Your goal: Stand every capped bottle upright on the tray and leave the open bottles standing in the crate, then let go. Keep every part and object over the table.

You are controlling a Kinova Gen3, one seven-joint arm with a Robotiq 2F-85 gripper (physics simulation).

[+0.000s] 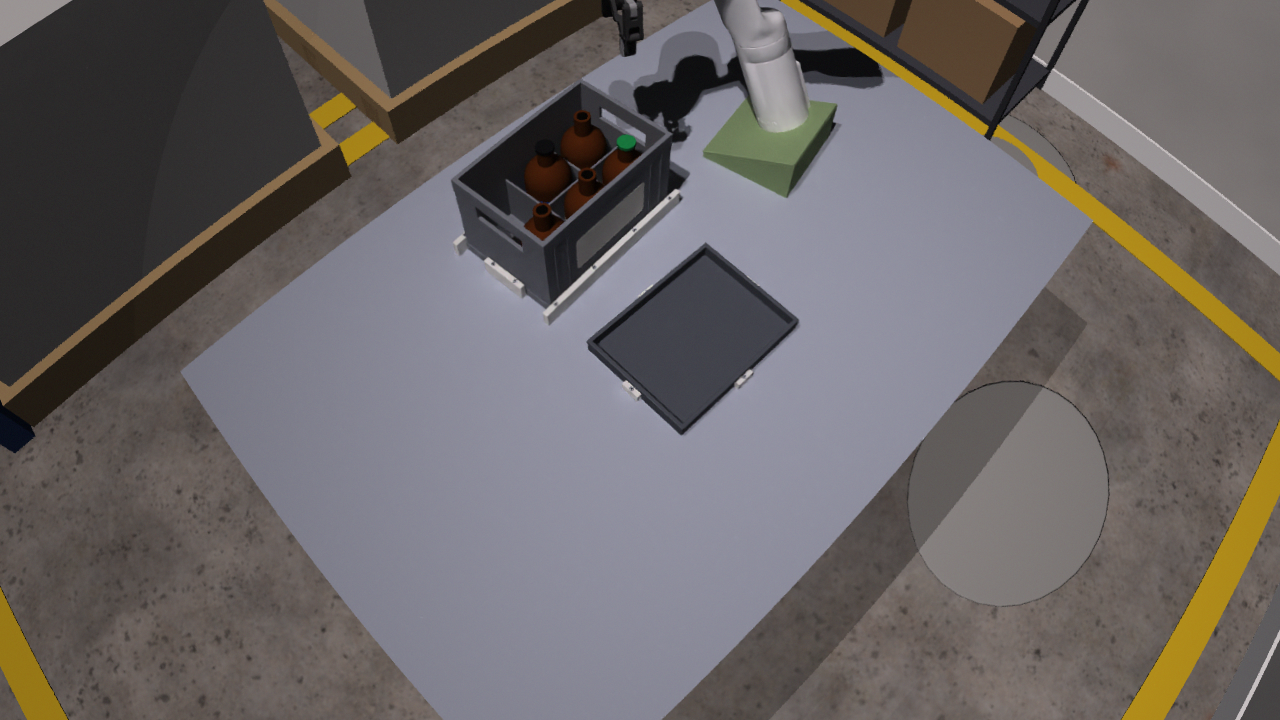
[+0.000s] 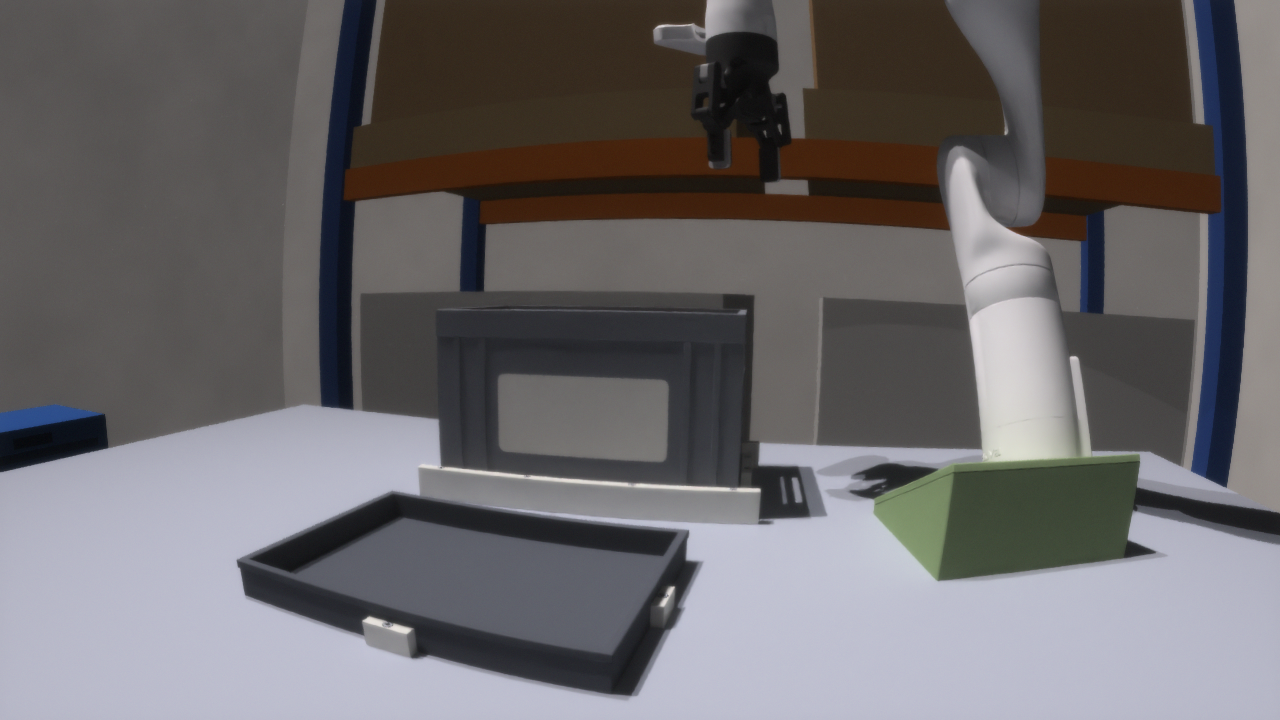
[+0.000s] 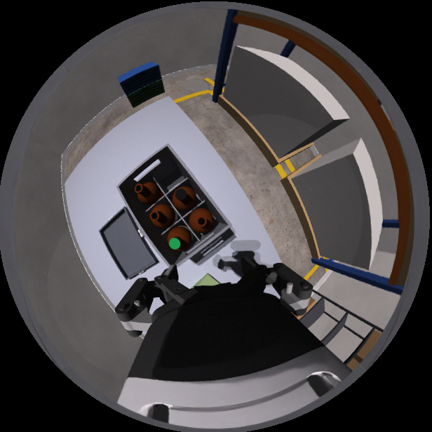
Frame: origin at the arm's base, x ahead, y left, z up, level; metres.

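Where they show: gripper, fingertip midpoint: (image 1: 618,34) (image 2: 746,175); arm's base at its link origin: (image 1: 783,116) (image 2: 1033,474).
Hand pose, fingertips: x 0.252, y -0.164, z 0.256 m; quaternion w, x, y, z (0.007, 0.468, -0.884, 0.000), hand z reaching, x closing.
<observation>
Things, the pixels of their top centre, and the offset from my fingertips. "pt": a spot on its surface instead. Level surfaces: height alone.
- grey crate at its top centre: (image 2: 603,308) (image 1: 562,154) 0.009 m left, 0.137 m ahead, 0.135 m down
- green-capped bottle at its top centre: (image 1: 626,141) 0.057 m left, 0.051 m ahead, 0.147 m down
- black-capped bottle at its top centre: (image 1: 544,146) 0.031 m right, 0.133 m ahead, 0.147 m down
- far-row open bottle at its top centre: (image 1: 582,115) 0.029 m right, 0.051 m ahead, 0.147 m down
- middle bottle at its top centre: (image 1: 587,174) 0.054 m left, 0.136 m ahead, 0.147 m down
- end bottle at its top centre: (image 1: 541,209) 0.047 m left, 0.225 m ahead, 0.147 m down
- dark tray at a spot on its surface: (image 2: 465,573) (image 1: 686,336) pt 0.279 m left, 0.183 m ahead, 0.305 m down
- table's at its surface level: 0.310 m down
A grey crate (image 1: 529,265) (image 2: 572,325) (image 3: 167,157) holds brown bottles standing upright in its compartments. A green-capped bottle (image 1: 621,165) (image 3: 179,236) is at the end nearest the robot base. A black-capped bottle (image 1: 546,178) (image 3: 184,198) is in the middle of the far row. Three open bottles also stand there: one far-row open bottle (image 1: 583,145) (image 3: 201,221) and two near-row ones, a middle bottle (image 1: 581,200) (image 3: 161,216) and an end bottle (image 1: 541,223) (image 3: 146,192). The dark tray (image 1: 693,335) (image 2: 465,573) (image 3: 127,245) is empty. My gripper (image 2: 744,171) (image 3: 209,268) is open and empty, high above the table.
White strips (image 1: 613,255) (image 2: 590,497) lie along the crate's base. Small white blocks (image 1: 744,378) (image 2: 390,635) touch the tray's outside. The green wedge (image 1: 760,161) (image 2: 1029,519) under the arm base stands beside the crate. The table's (image 1: 501,465) far edge runs behind the crate.
</observation>
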